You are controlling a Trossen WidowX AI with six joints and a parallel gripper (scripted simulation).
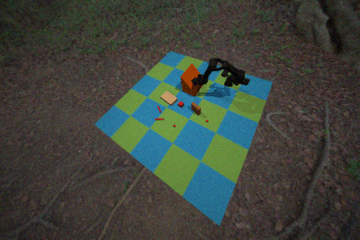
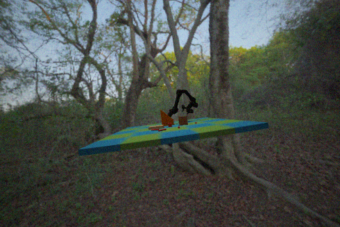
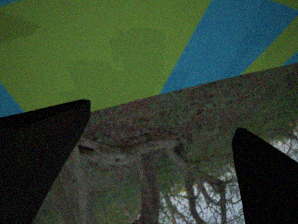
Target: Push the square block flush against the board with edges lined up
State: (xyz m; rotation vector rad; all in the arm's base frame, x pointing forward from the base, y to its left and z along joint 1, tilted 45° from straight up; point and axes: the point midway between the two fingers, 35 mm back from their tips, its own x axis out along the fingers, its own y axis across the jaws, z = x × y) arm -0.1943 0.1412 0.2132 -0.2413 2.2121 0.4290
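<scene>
Now: the square block 43 cm ahead of my gripper tip, 8 cm below it and 7 cm to the right of it. Also, from my gripper tip: board: 47 cm ahead, 37 cm to the right, 11 cm below; then small red cube: 46 cm ahead, 22 cm to the right, 11 cm below.
</scene>
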